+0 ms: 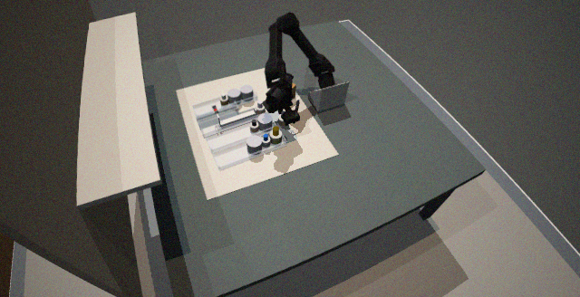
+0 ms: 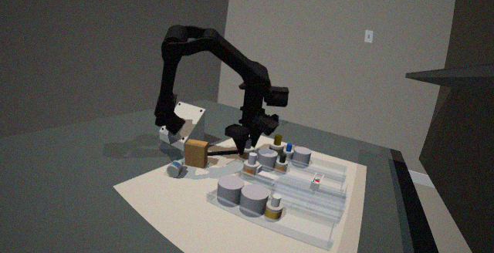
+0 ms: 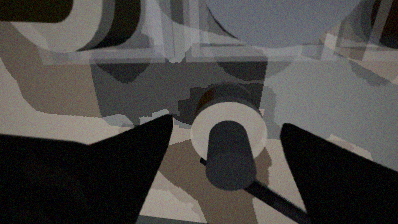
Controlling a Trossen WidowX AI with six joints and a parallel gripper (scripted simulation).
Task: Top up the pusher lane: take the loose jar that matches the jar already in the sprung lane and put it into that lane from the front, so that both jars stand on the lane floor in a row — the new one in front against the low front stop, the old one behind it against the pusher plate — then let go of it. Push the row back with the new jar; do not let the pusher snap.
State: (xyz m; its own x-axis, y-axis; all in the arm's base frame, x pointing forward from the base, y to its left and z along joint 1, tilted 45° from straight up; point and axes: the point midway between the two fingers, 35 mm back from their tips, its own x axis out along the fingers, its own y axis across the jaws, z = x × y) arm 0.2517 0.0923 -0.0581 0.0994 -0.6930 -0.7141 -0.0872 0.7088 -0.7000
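Now: gripper tip 80 mm past the black stick, 50 mm to the left of it and 20 mm above it. Round my gripper tip: clear lane rack (230 mm ahead, 90 mm to the right, 10 mm below); then shelf (580 mm ahead, 340 mm above, 30 mm to the right); then brown box (150 mm to the right, 70 mm behind, 10 mm above).
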